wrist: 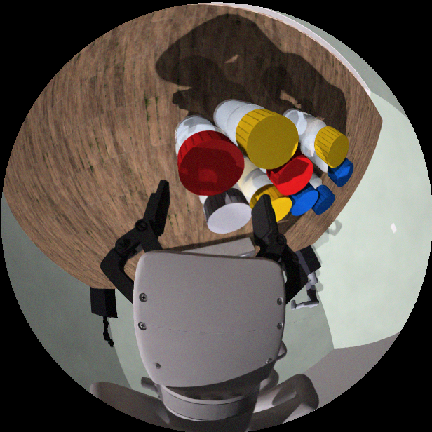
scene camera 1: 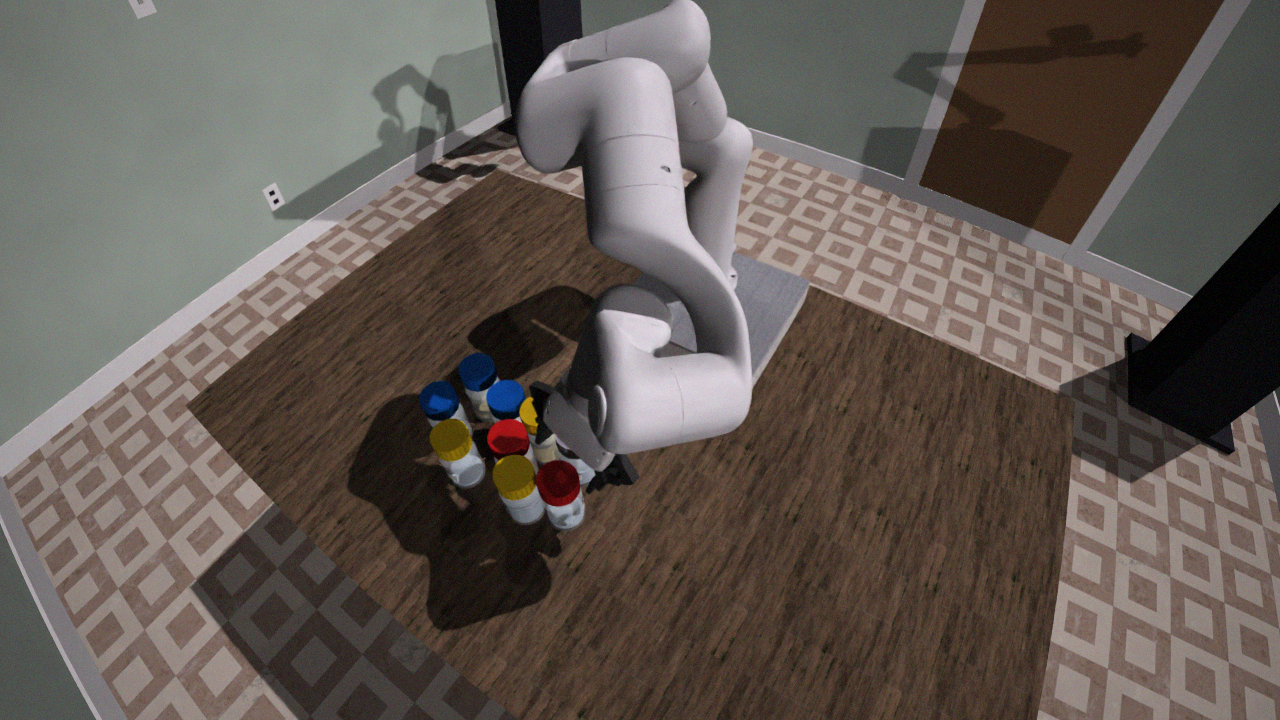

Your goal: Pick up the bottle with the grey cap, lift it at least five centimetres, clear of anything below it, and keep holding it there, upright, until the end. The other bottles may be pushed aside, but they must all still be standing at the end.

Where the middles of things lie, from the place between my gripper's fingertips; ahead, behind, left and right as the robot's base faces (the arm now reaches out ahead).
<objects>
My gripper is now 3 cm short of the red-capped bottle point(scene camera 1: 558, 483) and 5 cm above it. The rest, counted from my hand: grey-capped bottle point(wrist: 225, 212) 4 cm behind, 2 cm to the right, 5 cm below.
</objects>
